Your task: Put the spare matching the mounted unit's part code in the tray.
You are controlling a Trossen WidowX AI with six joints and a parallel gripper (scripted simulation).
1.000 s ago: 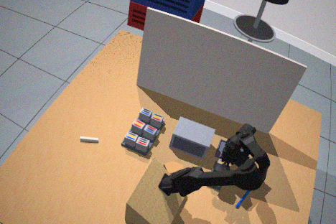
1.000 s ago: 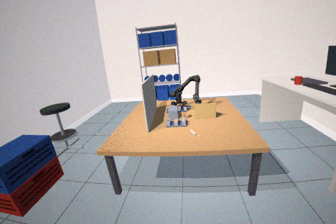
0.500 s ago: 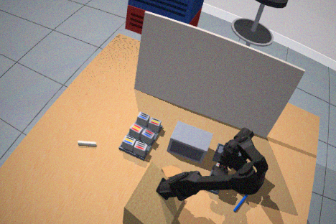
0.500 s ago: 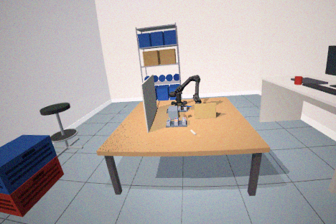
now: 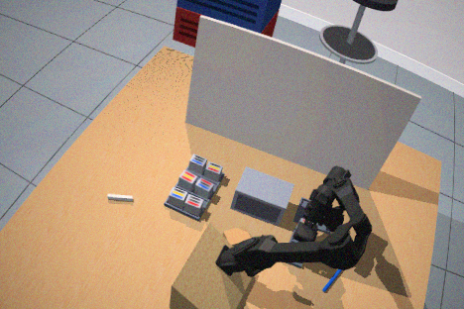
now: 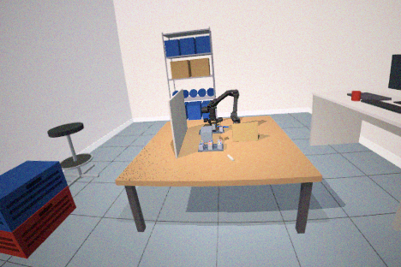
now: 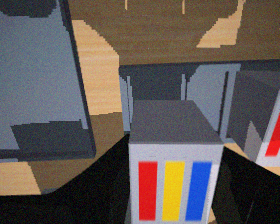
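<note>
Now: gripper tip 110 mm short of the flat grey tray, 40 mm above it and 20 mm to the left of it. Round my gripper tip: white board: 290 mm ahead, 180 mm above, 170 mm to the left; then grey spare block: 20 mm above; then grey mounted unit: 170 mm to the left, 60 mm ahead.
</note>
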